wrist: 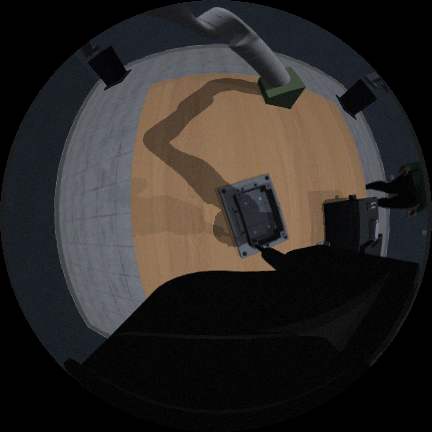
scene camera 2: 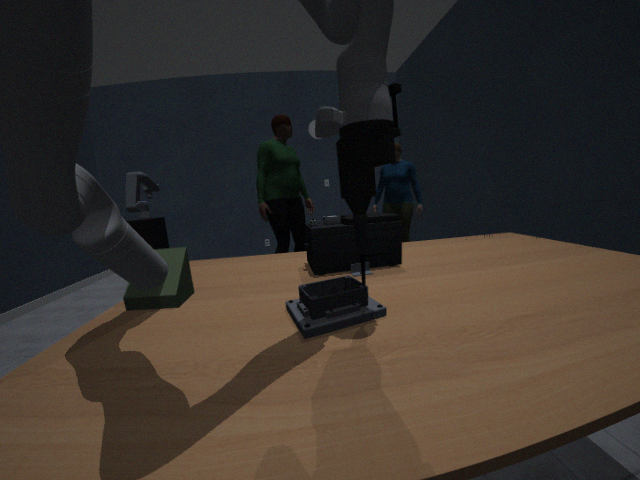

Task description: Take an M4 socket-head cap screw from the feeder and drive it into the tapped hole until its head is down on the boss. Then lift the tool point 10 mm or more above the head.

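The black screwdriver [scene camera 2: 363,283] [wrist: 253,245] points down, its thin bit ending at a corner of the dark open-topped box [scene camera 2: 333,299] [wrist: 259,215]. In scene camera 2 this is the box's right corner; in the wrist view it is the lower one. The box sits on a grey base plate [scene camera 2: 338,323] [wrist: 229,205] with corner holes. The tool has no fingers. Whether its tip touches the boss or a screw is too small and dark to tell. No M4 screw can be made out at the tip. The black feeder [scene camera 2: 330,250] [wrist: 342,222] stands behind the box.
A small pale bracket [scene camera 2: 361,268] stands near the feeder's foot. The arm's green wedge base [scene camera 2: 178,276] [wrist: 282,95] is on the wooden table [scene camera 2: 491,330] [wrist: 185,260], left in scene camera 2. Two people [scene camera 2: 281,175] [scene camera 2: 398,180] stand beyond the table.
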